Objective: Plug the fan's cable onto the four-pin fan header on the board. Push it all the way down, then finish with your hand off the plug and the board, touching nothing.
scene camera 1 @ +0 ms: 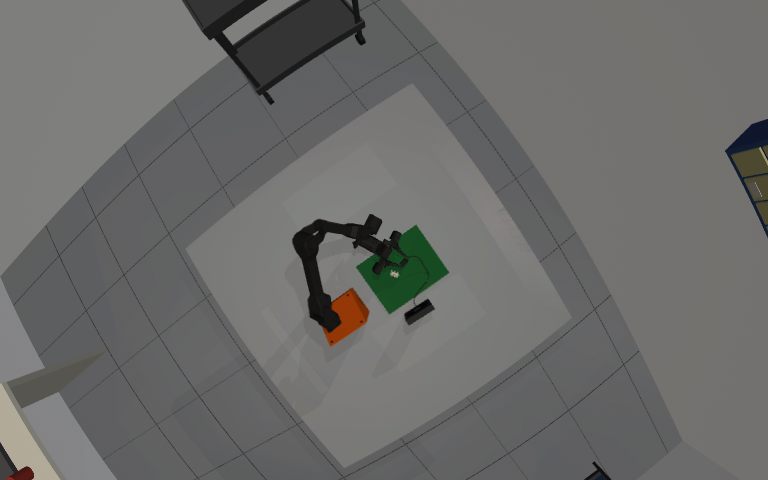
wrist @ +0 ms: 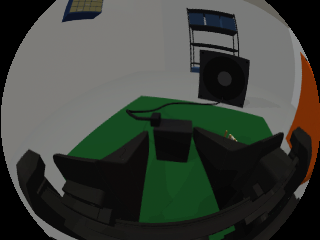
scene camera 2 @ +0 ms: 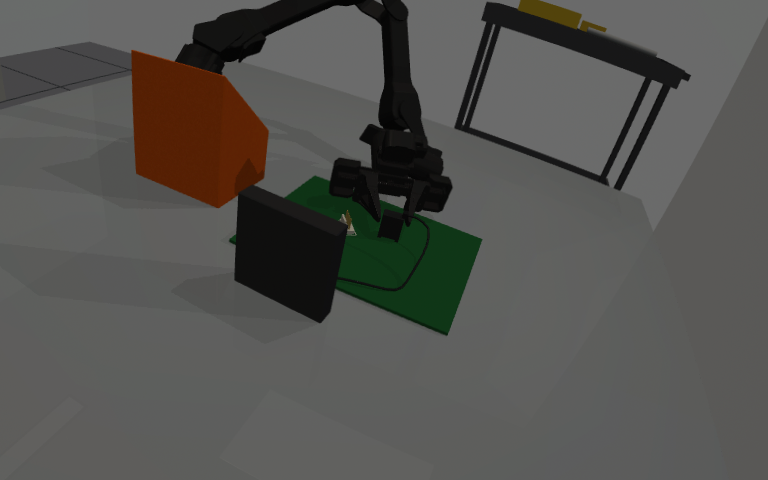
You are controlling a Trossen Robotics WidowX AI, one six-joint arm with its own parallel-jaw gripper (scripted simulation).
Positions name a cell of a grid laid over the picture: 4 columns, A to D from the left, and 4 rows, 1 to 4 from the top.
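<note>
A black plug (wrist: C3) is part of the scene, along with a black square fan (scene camera 2: B3) (wrist: C2) and a green board (scene camera 2: C3) (scene camera 1: C3). The gripper (scene camera 2: C2) is visible too, and scene camera 1 shows the gripper (scene camera 1: C3), as does the wrist view, with the gripper (wrist: C3).
</note>
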